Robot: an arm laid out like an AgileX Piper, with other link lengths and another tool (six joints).
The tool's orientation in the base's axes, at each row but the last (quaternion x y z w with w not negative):
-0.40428, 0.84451, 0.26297, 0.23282
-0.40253, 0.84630, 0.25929, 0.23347
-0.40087, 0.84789, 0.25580, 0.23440
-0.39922, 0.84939, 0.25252, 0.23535
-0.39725, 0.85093, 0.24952, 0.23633
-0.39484, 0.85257, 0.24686, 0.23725
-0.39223, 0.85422, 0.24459, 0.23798
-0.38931, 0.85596, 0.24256, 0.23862
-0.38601, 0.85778, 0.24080, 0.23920
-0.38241, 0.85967, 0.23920, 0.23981
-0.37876, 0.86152, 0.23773, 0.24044
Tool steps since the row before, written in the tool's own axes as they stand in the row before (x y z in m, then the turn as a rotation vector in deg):
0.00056, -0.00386, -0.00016, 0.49, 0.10, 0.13
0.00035, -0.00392, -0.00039, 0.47, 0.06, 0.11
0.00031, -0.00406, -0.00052, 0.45, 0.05, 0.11
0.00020, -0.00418, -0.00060, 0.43, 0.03, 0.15
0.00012, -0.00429, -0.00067, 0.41, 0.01, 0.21
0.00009, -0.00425, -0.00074, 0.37, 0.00, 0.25
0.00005, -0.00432, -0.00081, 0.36, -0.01, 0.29
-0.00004, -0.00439, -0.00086, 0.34, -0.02, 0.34
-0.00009, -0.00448, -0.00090, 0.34, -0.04, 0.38
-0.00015, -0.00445, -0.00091, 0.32, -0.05, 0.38
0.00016, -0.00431, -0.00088, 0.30, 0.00, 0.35
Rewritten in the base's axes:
0.00276, -0.00248, -0.00121, -0.33, -0.14, -0.37
0.00287, -0.00256, -0.00090, -0.29, -0.16, -0.35
0.00297, -0.00272, -0.00079, -0.27, -0.16, -0.34
0.00310, -0.00280, -0.00067, -0.24, -0.13, -0.37
0.00320, -0.00288, -0.00058, -0.20, -0.09, -0.40
0.00315, -0.00291, -0.00048, -0.16, -0.05, -0.41
0.00319, -0.00299, -0.00041, -0.14, -0.03, -0.44
0.00327, -0.00304, -0.00032, -0.11, 0.01, -0.47
0.00333, -0.00311, -0.00028, -0.08, 0.02, -0.50
0.00332, -0.00310, -0.00022, -0.06, 0.02, -0.49
0.00300, -0.00319, -0.00040, -0.10, 0.05, -0.45

